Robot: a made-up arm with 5 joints.
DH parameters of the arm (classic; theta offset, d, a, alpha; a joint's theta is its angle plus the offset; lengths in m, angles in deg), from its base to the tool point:
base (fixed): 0 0.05 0 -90
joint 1: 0 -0.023 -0.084 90
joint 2: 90 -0.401 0.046 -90
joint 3: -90 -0.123 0.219 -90
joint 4: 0 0 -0.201 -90
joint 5: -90 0.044 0.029 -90
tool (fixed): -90 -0.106 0 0
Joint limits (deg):
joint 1: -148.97..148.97
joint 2: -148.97..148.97
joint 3: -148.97..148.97
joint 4: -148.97..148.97
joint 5: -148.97..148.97
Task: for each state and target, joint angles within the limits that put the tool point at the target. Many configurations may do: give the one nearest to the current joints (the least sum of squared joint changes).
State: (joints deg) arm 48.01 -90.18 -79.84 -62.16 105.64
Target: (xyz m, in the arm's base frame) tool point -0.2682 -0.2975 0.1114
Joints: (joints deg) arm 64.91 -89.74 -60.40 -68.31 105.26
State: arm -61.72 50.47 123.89 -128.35 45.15
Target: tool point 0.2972 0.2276 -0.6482
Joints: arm -66.70 86.01 95.51 -143.37 64.36
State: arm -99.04 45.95 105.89 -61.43 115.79
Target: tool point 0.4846 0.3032 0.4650
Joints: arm -129.67 40.14 127.51 -88.00 97.85
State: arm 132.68 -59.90 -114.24 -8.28 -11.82
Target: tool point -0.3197 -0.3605 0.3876
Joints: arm 148.32 -64.97 -119.73 -48.64 -33.20
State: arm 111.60 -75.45 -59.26 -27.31 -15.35
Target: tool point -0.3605 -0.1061 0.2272
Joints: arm 130.63 -68.28 -75.76 4.04 3.20
